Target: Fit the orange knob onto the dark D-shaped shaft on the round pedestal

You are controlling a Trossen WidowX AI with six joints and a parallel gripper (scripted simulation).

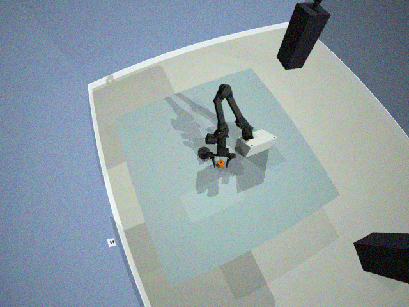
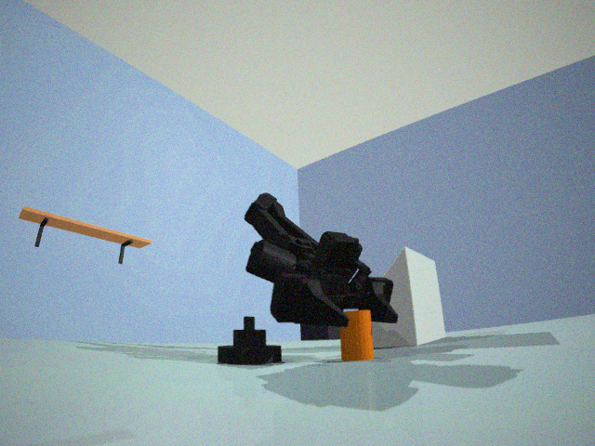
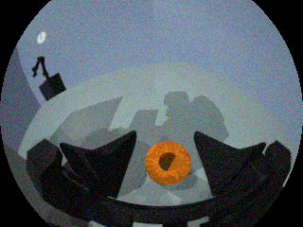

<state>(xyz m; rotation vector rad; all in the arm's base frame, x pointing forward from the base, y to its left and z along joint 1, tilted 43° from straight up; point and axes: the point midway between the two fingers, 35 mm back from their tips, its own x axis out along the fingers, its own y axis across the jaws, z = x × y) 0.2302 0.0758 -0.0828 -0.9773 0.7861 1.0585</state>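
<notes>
My gripper tip is 10 mm past the orange knob, 30 mm to the left of it and 20 mm above it. Also, from my gripper tip: round dark pedestal: 70 mm ahead, 150 mm to the right, 10 mm below.
</notes>
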